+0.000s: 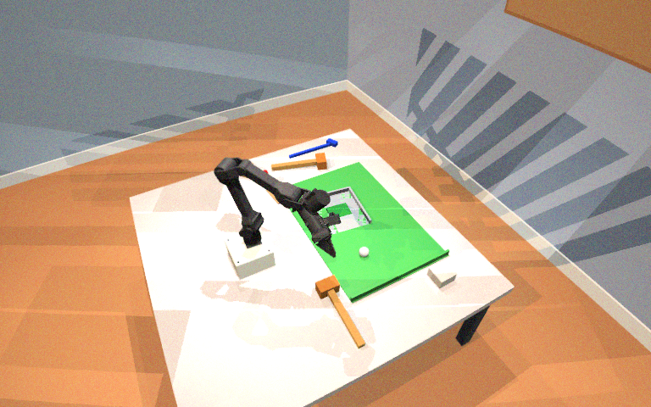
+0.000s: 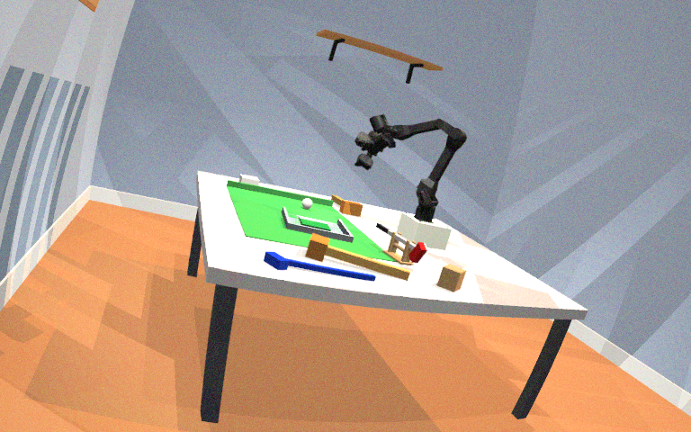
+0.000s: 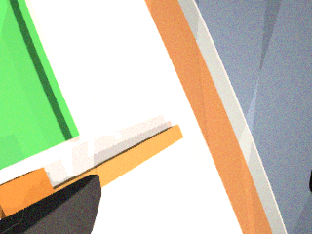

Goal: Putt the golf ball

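Right now my gripper tip is 630 mm to the right of the wooden stand and 210 mm above it. Round my gripper tip: green mat 310 mm to the left, 270 mm ahead, 240 mm below; then white golf ball 220 mm below, 200 mm ahead, 120 mm to the left; then white block 420 mm ahead, 220 mm below, 120 mm to the right.
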